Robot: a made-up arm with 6 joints.
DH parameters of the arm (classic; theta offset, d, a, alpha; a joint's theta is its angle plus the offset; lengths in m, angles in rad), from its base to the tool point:
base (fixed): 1.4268 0 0.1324 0
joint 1: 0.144 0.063 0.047 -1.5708
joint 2: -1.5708 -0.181 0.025 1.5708
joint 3: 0.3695 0 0.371 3.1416
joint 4: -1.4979 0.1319 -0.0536 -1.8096
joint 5: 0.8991 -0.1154 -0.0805 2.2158
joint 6: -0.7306 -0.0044 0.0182 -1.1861
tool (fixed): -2.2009 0.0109 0 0
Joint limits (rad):
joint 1: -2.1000..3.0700
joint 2: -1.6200..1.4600
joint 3: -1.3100..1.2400
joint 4: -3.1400..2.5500
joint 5: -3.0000..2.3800
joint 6: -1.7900..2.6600
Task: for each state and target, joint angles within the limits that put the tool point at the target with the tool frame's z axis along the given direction. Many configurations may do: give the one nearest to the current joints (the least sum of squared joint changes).
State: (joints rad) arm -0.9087 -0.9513 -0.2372 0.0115 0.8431 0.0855
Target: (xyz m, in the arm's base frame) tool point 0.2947 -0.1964 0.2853 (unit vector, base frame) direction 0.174 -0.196 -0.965
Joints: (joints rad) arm -0.5273 -1.4592 -1.0021 -0.6715 1.6292 -0.2085
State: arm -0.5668 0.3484 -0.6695 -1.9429 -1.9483 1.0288
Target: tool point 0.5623 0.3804 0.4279 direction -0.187 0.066 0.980
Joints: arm 0.0523 0.1759 -1.1151 -2.2465 -1.7903 1.4438
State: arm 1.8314 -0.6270 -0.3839 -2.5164 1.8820 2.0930
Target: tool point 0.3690 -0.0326 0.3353 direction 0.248 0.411 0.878
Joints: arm 1.0345 -1.4984 0.0107 -2.6764 0.9614 2.4622
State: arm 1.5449 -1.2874 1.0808 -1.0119 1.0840 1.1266
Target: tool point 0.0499 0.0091 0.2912 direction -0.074 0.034 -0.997
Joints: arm 1.5928 -1.2176 1.0722 -1.0602 1.6534 0.5065
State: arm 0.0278 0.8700 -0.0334 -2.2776 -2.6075 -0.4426
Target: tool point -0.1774 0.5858 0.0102 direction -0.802 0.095 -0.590
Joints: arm 0.4194 1.4469 0.3123 -1.9834 -2.9239 -0.6396
